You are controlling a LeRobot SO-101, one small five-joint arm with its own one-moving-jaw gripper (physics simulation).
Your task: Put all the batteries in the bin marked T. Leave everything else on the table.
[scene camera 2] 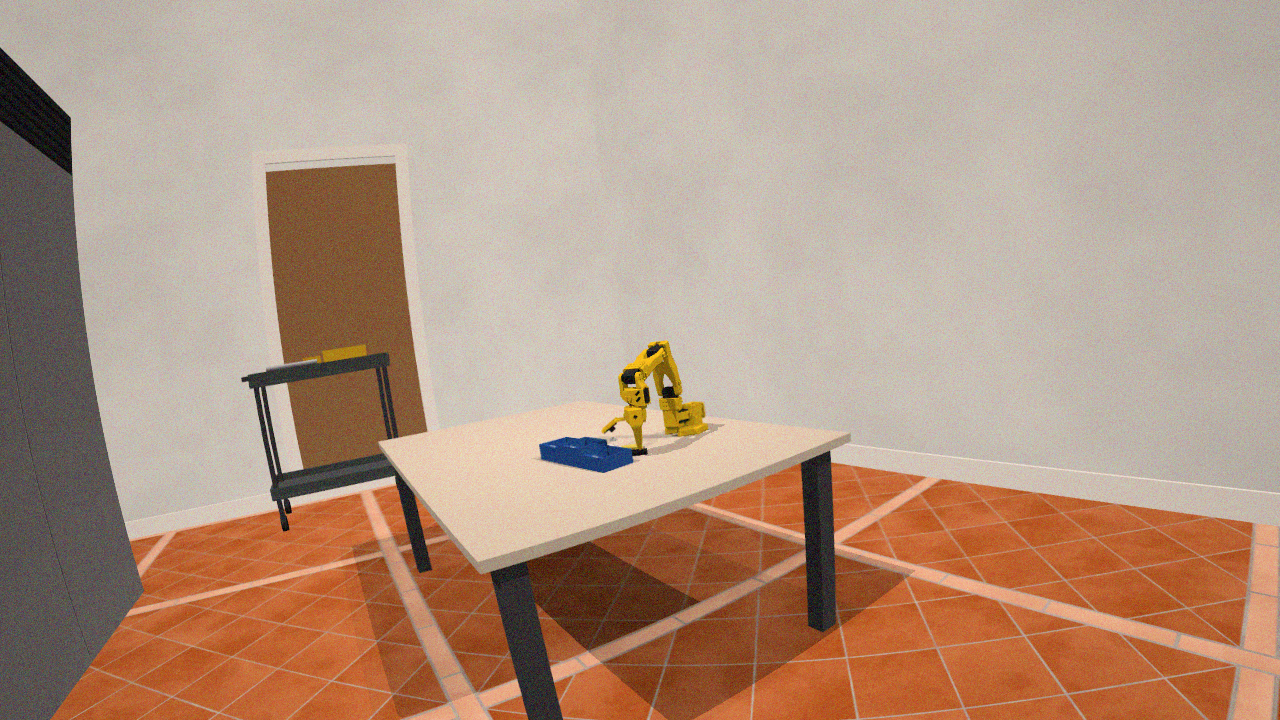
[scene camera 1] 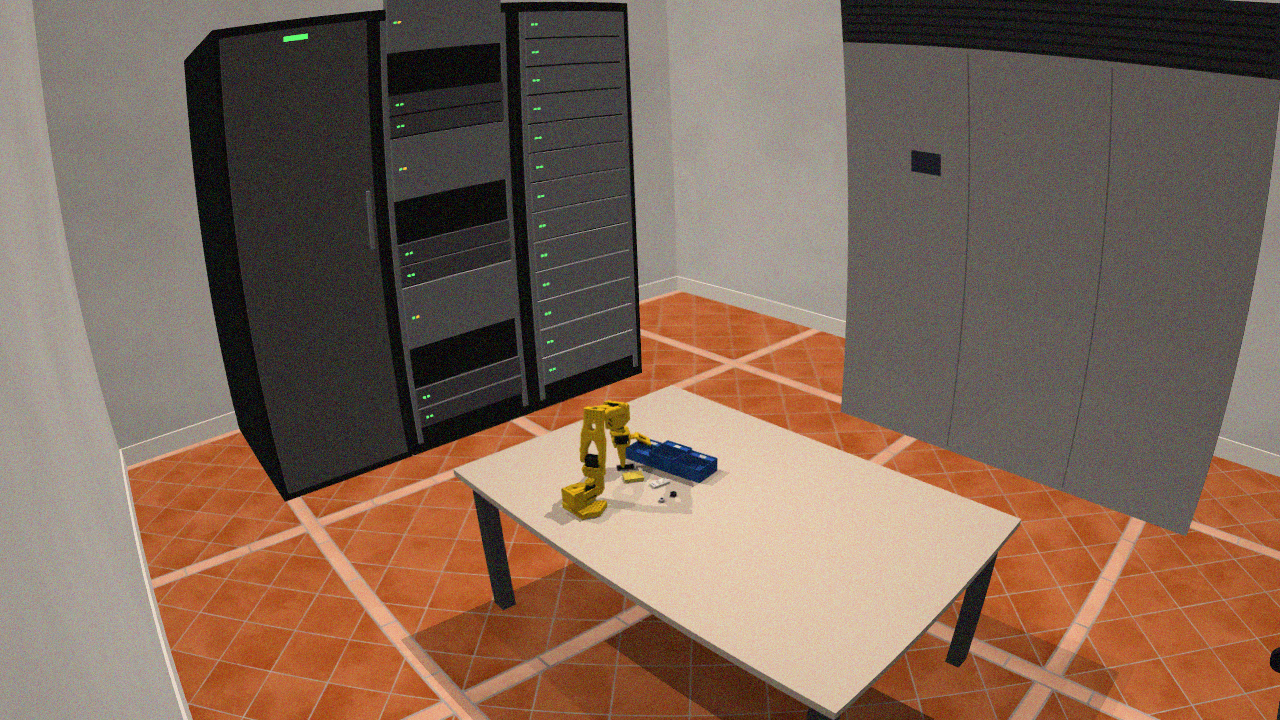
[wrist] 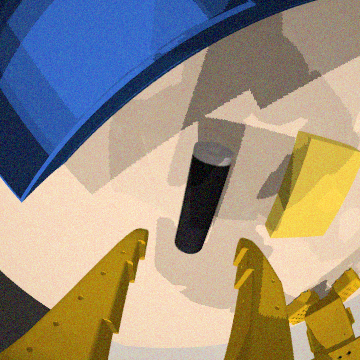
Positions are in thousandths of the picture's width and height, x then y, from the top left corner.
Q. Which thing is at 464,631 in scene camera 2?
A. A blue three-part bin.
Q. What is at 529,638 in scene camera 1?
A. A blue three-part bin.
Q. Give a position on a black battery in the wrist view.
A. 585,449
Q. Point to a blue three-part bin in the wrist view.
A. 201,201
